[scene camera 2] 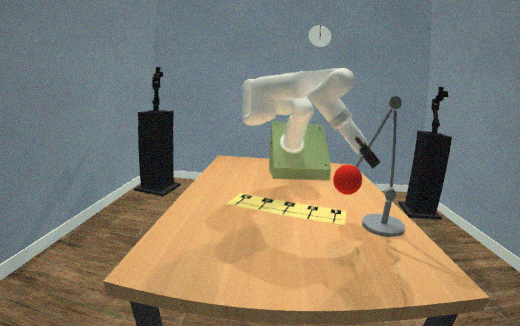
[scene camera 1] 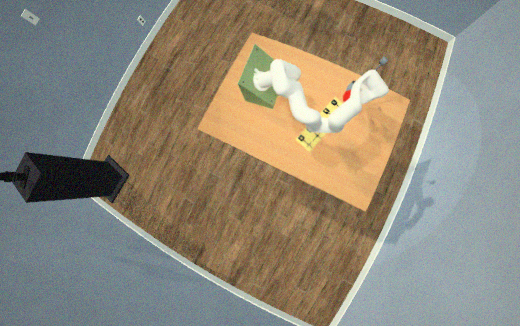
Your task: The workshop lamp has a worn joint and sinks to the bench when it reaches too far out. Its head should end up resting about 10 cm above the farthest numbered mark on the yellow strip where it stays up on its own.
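Places are measured from the arm's base along level axes (x left, y back, z up), in centimetres.
Where they show: gripper, fingertip midpoint: (scene camera 2: 373, 162); arm's base, origin of the base link: (scene camera 2: 291, 143) (scene camera 1: 261, 81).
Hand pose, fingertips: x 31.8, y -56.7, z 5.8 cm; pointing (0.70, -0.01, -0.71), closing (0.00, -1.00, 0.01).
Things, the pixels of their centre, and the offset from my fingertips. "spot": a spot on its surface instead. Level surfaces: height alone.
- lamp's round grey base, surface spot: (scene camera 2: 383, 225) spot: dx +7.4, dy -1.5, dz -20.9 cm
- grey elbow joint, surface spot: (scene camera 2: 395, 102) (scene camera 1: 385, 62) spot: dx +5.2, dy -0.2, dz +19.7 cm
- red ball head, surface spot: (scene camera 2: 347, 179) spot: dx -8.1, dy -1.5, dz -6.1 cm
- wooden bench, its level: dz -22.2 cm
The lamp's round grey base (scene camera 2: 383, 225) stands on the right of the bench in scene camera 2. Its rods rise to a grey elbow joint (scene camera 2: 395, 102) (scene camera 1: 383, 61), and one slopes down to the red ball head (scene camera 2: 347, 179) (scene camera 1: 347, 95). The head hangs above the bench near the lamp end of the yellow strip (scene camera 2: 343, 218) (scene camera 1: 304, 143). The strip lies flat with several numbered marks; the small digits are hard to read. My gripper (scene camera 2: 375, 163) is open and empty, above and right of the head, overlapping the sloping rod in view. Contact is unclear. The arm hides the gripper in scene camera 1.
The white arm (scene camera 1: 350, 111) (scene camera 2: 295, 90) stands on a green block (scene camera 1: 260, 97) (scene camera 2: 300, 172) at one end of the wooden bench (scene camera 1: 240, 117) (scene camera 2: 200, 270). In scene camera 1 it passes over part of the strip. Black pedestals (scene camera 2: 156, 150) (scene camera 2: 429, 172) stand beyond the bench.
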